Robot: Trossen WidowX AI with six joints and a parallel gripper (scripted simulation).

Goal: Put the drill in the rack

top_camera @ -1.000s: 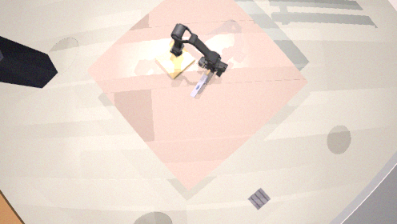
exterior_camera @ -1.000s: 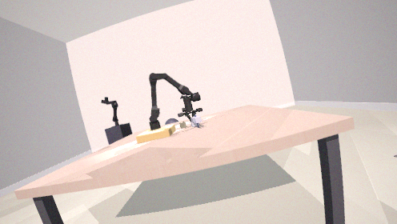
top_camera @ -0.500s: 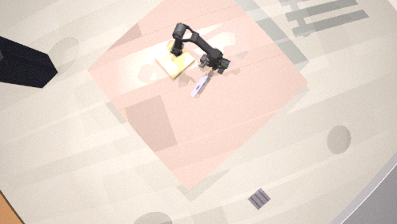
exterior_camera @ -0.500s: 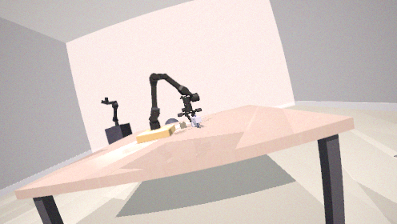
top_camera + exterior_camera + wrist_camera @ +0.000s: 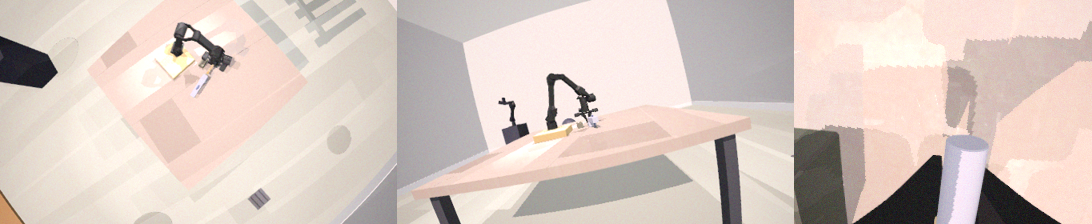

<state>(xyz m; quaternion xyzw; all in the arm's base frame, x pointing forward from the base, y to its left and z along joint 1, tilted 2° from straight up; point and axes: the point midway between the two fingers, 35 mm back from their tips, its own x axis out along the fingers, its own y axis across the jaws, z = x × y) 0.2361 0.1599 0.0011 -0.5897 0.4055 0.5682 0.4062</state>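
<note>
The drill lies 10 mm ahead of my gripper tip, 40 mm to the right of it and 30 mm above it. Round my gripper tip: dark block (60 mm behind, 50 mm to the right, 10 mm above); dark blue key (70 mm ahead, 210 mm to the right, 40 mm above).
</note>
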